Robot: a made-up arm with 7 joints.
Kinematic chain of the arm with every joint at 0, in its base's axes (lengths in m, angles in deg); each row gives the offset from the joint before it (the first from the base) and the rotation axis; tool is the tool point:
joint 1: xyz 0 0 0.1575 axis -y
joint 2: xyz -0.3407 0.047 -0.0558 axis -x
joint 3: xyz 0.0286 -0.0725 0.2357 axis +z
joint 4: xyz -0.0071 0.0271 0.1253 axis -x
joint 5: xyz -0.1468 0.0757 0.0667 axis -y
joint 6: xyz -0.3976 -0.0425 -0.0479 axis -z
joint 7: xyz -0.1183 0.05 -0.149 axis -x
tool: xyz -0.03 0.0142 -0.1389
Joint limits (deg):
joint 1: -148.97..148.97
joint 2: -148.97..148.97
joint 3: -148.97..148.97
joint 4: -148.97..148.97
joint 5: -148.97..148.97
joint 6: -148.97..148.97
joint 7: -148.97..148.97
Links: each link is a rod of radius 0.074 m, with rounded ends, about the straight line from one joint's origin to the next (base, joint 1, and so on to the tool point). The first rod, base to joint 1, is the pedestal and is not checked.
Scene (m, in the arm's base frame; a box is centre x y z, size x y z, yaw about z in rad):
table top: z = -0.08
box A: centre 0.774 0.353 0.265 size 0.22 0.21 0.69 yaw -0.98
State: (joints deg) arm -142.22 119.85 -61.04 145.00 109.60 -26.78 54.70
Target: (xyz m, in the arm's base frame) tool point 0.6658 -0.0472 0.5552
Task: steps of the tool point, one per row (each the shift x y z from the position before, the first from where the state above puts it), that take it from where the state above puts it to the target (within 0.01 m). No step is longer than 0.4 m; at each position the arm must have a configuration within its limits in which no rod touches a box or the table.
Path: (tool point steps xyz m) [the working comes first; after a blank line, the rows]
Joints at the target: -97.88 37.25 -69.40 106.30 108.34 -7.91 37.78
Straight joint move there: touches box A.

1: 0.0751 0.0191 0.0905
2: 0.0077 -0.0082 0.1408
3: -0.0875 -0.0257 0.1451
4: -0.1784 -0.0312 0.0904
5: -0.2280 -0.0252 -0.0143
6: 0.3570 -0.0799 0.0796
7: 0.3111 -0.1873 -0.0335
8: 0.1997 -0.2534 -0.1265
9: 0.0572 -0.2601 -0.1807

